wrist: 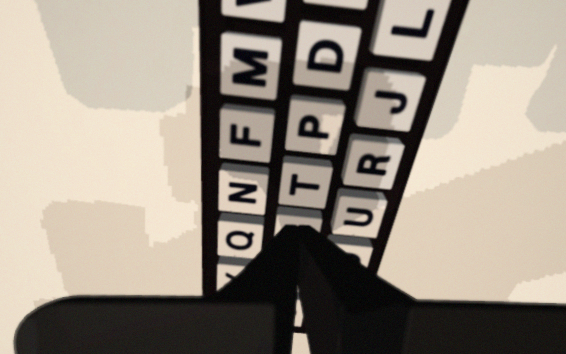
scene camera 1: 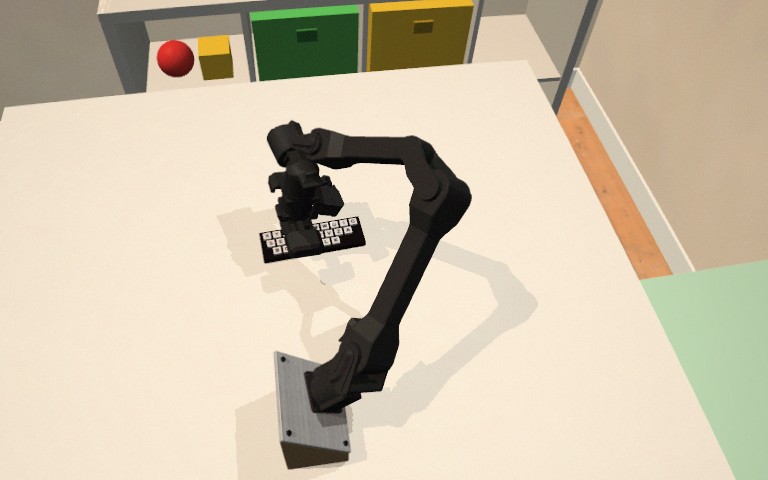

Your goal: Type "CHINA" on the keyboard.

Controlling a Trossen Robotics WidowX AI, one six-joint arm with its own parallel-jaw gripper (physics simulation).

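Frame: origin at the arm's base, x ahead, y left, z up, level; metres.
Where they show: gripper, fingertip midpoint: [wrist: 296,237]; arm's base at its link origin: [scene camera 1: 322,392].
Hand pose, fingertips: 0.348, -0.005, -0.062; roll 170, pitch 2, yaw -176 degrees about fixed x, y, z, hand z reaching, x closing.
Observation:
Each offset is from my fingertips to the top centre of the thing, as dx, dy, dz. Level surfaces: height alone.
The black keyboard @[+0.000, -0.044, +0.000] [scene camera 1: 360,240] [wrist: 209,150] with white letter keys lies on the table. In the wrist view, the N key @[+0.019, -0.015, -0.001] [wrist: 243,191], T key @[+0.000, -0.020, -0.001] [wrist: 305,184] and Q key @[+0.019, +0.004, +0.000] [wrist: 240,240] are readable. My gripper [scene camera 1: 302,243] [wrist: 296,237] is shut and empty, pointing down over the keyboard's middle row. Its tips overlap the key just below T, whose letter is mostly hidden; I cannot tell whether they touch it. In the scene view, the C key @[+0.018, -0.130, +0.000] [scene camera 1: 352,221] and A key @[-0.001, -0.116, +0.000] [scene camera 1: 347,230] are at the right end. The gripper hides several middle keys there.
The arm's grey base [scene camera 1: 294,413] stands at the front of the table @[dz -0.018] [scene camera 1: 141,283]. The arm arches to the right of the keyboard. Behind the table, a shelf unit [scene camera 1: 247,48] holds a red ball [scene camera 1: 175,58], a yellow block [scene camera 1: 215,58], a green box [scene camera 1: 305,48] and a yellow box [scene camera 1: 419,45].

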